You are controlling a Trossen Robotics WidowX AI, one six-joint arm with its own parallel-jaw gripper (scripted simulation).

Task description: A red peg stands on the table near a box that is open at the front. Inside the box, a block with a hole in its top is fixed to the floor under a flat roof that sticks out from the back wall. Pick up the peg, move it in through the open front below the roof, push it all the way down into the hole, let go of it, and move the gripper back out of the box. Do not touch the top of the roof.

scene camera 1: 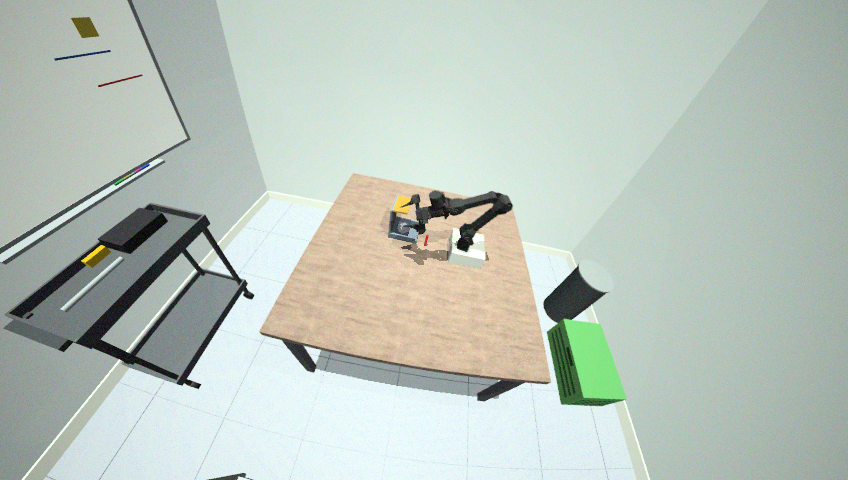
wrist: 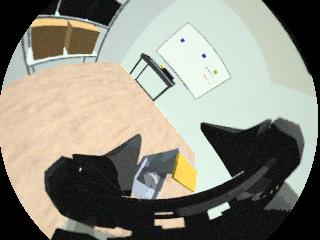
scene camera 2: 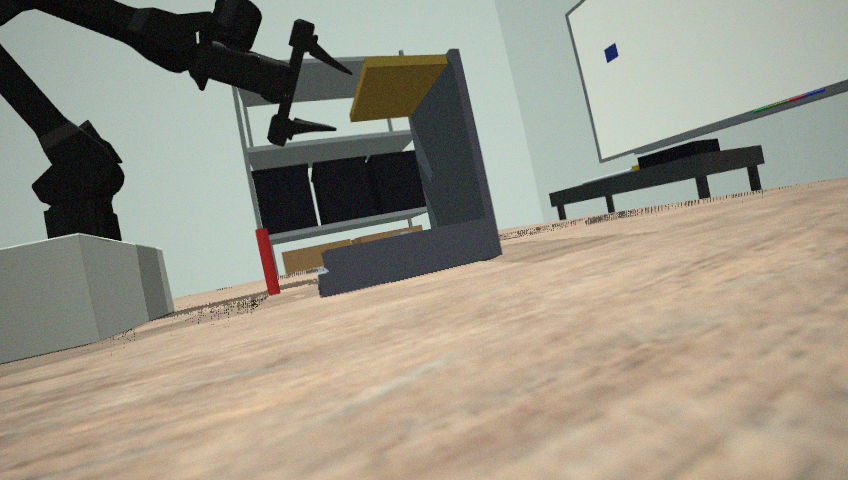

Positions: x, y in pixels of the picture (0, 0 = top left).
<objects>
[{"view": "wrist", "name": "my gripper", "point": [171, 131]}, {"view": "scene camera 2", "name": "my gripper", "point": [344, 102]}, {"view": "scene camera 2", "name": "red peg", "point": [262, 237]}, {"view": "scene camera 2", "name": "yellow roof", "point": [389, 87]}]
</objects>
